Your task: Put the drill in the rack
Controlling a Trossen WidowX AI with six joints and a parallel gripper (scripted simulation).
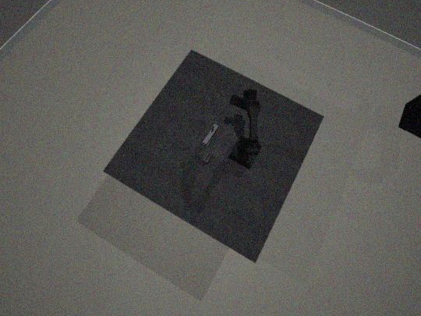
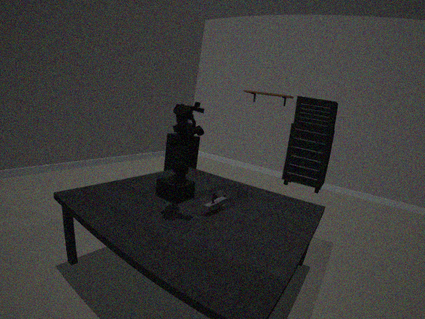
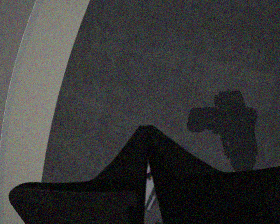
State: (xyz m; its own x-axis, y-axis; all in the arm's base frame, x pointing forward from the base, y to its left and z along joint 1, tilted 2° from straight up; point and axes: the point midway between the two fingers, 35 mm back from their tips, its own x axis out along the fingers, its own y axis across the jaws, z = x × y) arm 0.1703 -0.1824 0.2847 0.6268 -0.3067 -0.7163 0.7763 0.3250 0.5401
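My gripper tip is 31 cm above the drill, 21 cm to the right of it and 9 cm short of it. From my gripper tip the other things lie so: light grey fixture bar (32 cm below, 19 cm to the left, 9 cm ahead).
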